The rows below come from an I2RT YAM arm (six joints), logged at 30 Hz.
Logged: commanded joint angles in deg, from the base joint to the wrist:
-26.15, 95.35, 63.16, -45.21, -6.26, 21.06
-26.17, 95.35, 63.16, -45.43, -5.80, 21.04
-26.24, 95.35, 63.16, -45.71, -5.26, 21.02
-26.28, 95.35, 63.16, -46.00, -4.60, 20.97
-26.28, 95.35, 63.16, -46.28, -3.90, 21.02
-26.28, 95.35, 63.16, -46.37, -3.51, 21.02
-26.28, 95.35, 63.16, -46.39, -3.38, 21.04
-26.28, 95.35, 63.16, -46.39, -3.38, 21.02
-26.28, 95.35, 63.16, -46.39, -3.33, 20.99
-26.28, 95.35, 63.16, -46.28, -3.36, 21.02
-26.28, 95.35, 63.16, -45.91, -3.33, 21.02
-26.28, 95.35, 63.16, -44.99, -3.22, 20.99
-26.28, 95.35, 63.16, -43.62, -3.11, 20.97
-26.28, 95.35, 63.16, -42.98, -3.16, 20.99
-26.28, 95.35, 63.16, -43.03, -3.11, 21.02
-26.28, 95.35, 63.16, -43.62, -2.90, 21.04
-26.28, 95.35, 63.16, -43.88, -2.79, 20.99
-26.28, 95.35, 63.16, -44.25, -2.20, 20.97
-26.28, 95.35, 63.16, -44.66, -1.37, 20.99
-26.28, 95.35, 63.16, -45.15, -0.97, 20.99
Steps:
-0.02, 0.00, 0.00, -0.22, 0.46, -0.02
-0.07, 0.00, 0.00, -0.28, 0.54, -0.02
-0.04, 0.00, 0.00, -0.29, 0.66, -0.05
0.00, 0.00, 0.00, -0.28, 0.70, 0.05
0.00, 0.00, 0.00, -0.09, 0.39, 0.00
0.00, 0.00, 0.00, -0.02, 0.13, 0.02
0.00, 0.00, 0.00, 0.00, 0.00, -0.02
0.00, 0.00, 0.00, 0.00, 0.05, -0.03
0.00, 0.00, 0.00, 0.11, -0.03, 0.03
0.00, 0.00, 0.00, 0.37, 0.03, 0.00
0.00, 0.00, 0.00, 0.92, 0.11, -0.03
0.00, 0.00, 0.00, 1.37, 0.11, -0.02
0.00, 0.00, 0.00, 0.64, -0.05, 0.02
0.00, 0.00, 0.00, -0.05, 0.05, 0.03
0.00, 0.00, 0.00, -0.59, 0.21, 0.02
0.00, 0.00, 0.00, -0.26, 0.11, -0.05
0.00, 0.00, 0.00, -0.37, 0.59, -0.02
0.00, 0.00, 0.00, -0.41, 0.83, 0.02
0.00, 0.00, 0.00, -0.49, 0.40, 0.00

